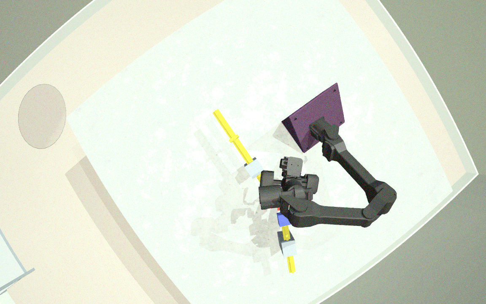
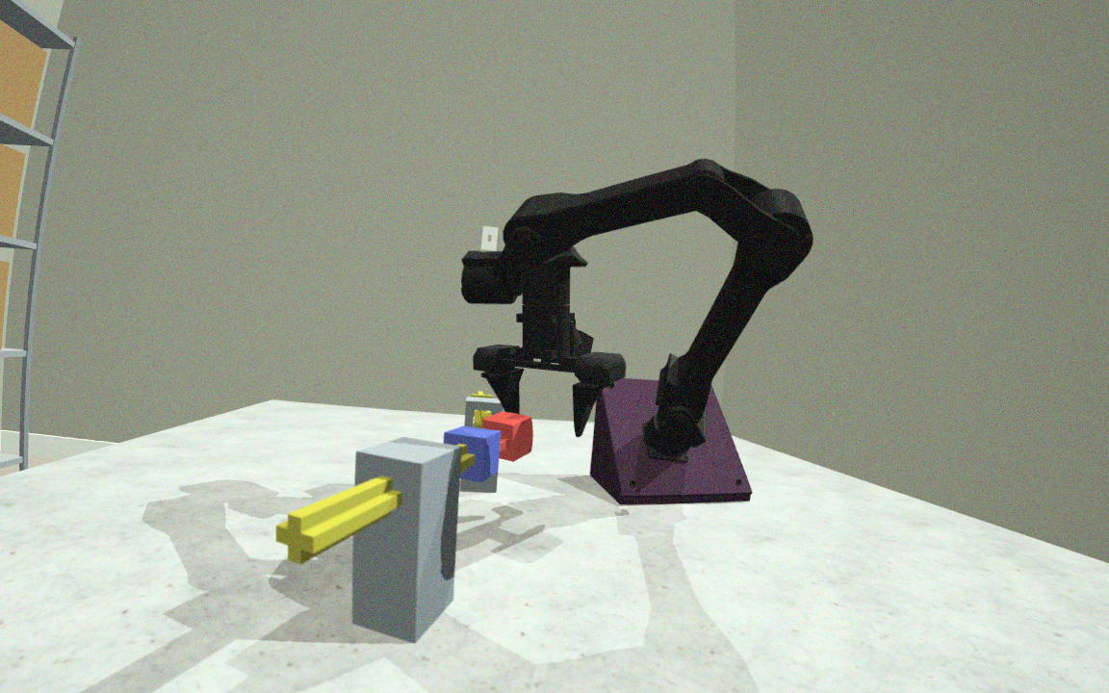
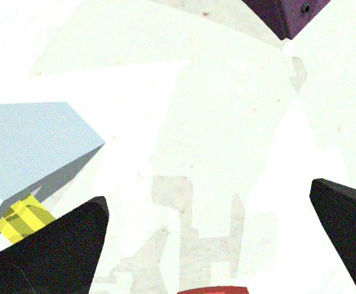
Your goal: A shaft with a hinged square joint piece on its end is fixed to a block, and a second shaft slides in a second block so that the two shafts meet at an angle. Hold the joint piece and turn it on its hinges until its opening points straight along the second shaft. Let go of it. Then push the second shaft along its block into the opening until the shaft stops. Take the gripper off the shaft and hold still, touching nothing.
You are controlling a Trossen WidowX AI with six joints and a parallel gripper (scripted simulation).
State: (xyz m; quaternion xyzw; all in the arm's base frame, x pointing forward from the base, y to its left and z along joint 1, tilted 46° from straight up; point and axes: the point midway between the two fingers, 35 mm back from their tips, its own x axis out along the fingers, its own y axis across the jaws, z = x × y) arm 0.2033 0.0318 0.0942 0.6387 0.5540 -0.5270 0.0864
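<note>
The red joint piece lies 50 mm ahead of my gripper tip and 70 mm to the left of it.
</note>
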